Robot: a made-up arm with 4 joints.
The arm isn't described. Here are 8 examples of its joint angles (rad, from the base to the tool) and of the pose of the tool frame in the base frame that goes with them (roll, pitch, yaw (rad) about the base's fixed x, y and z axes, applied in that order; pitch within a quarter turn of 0, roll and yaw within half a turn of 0; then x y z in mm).
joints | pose
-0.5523 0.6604 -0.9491 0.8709 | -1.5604 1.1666 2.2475 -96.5 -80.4 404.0
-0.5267 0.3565 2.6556 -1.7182 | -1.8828 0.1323 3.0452 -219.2 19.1 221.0
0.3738 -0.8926 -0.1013 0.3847 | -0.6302 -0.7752 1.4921 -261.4 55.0 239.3
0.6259 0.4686 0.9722 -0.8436 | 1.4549 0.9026 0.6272 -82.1 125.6 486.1
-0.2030 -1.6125 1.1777 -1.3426 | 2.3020 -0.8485 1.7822 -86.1 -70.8 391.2
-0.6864 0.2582 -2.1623 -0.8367 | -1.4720 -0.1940 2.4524 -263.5 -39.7 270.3
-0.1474 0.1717 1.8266 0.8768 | 1.0976 -0.3244 1.8564 -317.8 -114.1 461.8
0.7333 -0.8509 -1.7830 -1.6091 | 1.6134 -1.2855 -1.2669 -253.8 174.7 413.4
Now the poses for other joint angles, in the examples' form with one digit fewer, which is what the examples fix.
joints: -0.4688 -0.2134 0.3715 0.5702
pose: -0.160 -0.193 2.385 -272 -145 298
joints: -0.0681 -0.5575 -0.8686 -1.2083
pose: 0.683 -0.749 0.784 -340 10 452
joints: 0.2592 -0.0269 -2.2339 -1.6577
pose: -0.874 -0.934 1.459 -315 144 325
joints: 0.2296 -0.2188 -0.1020 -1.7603
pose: 1.416 0.264 0.502 -157 52 562
